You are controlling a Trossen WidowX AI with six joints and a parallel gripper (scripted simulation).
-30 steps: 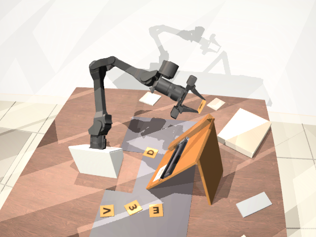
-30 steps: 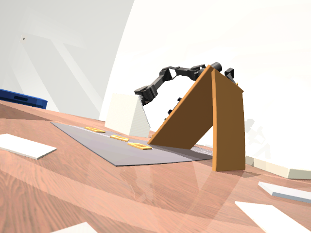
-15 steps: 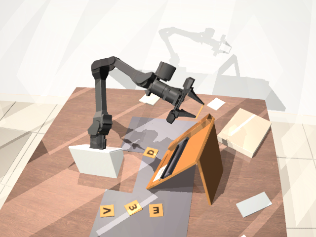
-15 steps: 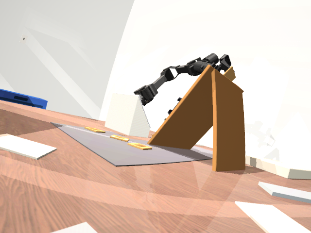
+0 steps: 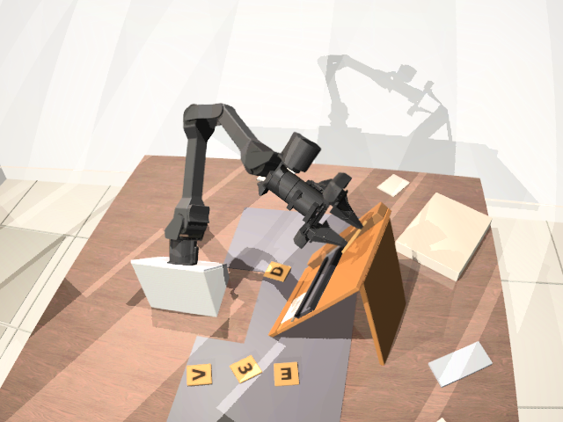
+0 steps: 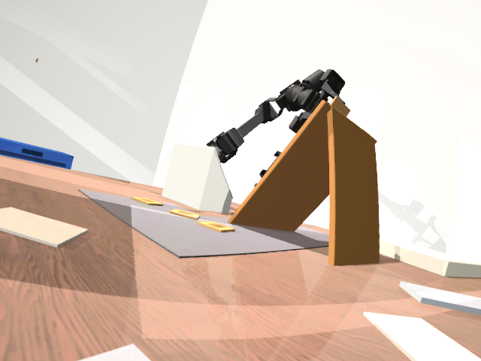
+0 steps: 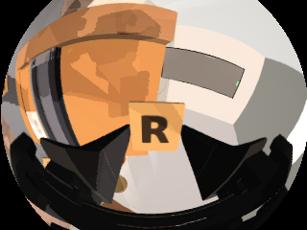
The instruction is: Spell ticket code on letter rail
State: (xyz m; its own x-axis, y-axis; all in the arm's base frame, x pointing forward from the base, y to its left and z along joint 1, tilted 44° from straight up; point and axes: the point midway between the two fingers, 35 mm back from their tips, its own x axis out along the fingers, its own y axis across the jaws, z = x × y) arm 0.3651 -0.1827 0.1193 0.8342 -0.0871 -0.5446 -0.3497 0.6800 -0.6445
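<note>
Right now the white ticket is 13 cm behind my gripper tip and 24 cm below it. Round my gripper tip: letter tile right at my gripper tip; then thick white slab 31 cm ahead, 30 cm to the left, 29 cm below; then grey mat 21 cm behind, 4 cm to the left, 31 cm below.
</note>
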